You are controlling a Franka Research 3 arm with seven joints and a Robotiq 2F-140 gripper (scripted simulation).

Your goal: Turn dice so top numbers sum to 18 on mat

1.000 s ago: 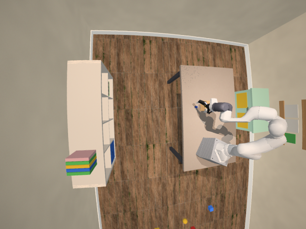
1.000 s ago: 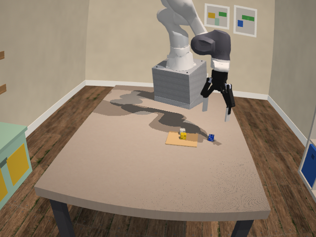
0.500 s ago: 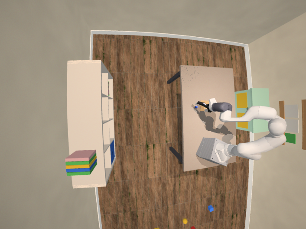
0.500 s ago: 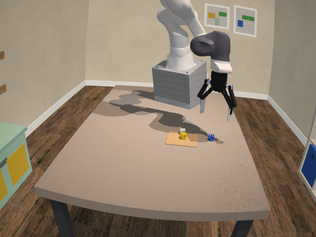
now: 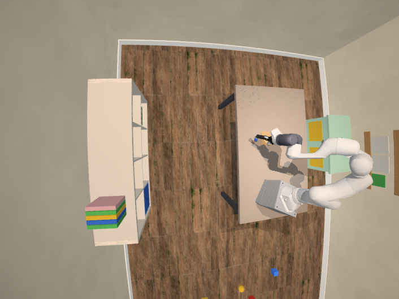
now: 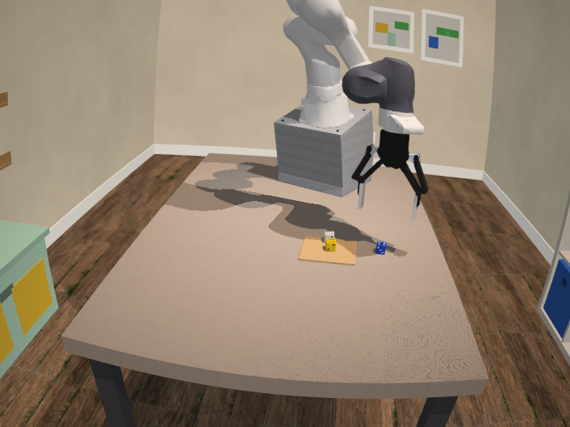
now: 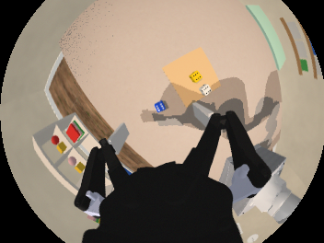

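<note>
Right now my hand is 110 mm above the blue die. The rest, counted from my hand: white die 60 mm behind, 130 mm to the right, 100 mm below; yellow die 10 mm behind, 140 mm to the right, 100 mm below; mat 10 mm behind, 140 mm to the right, 120 mm below.
</note>
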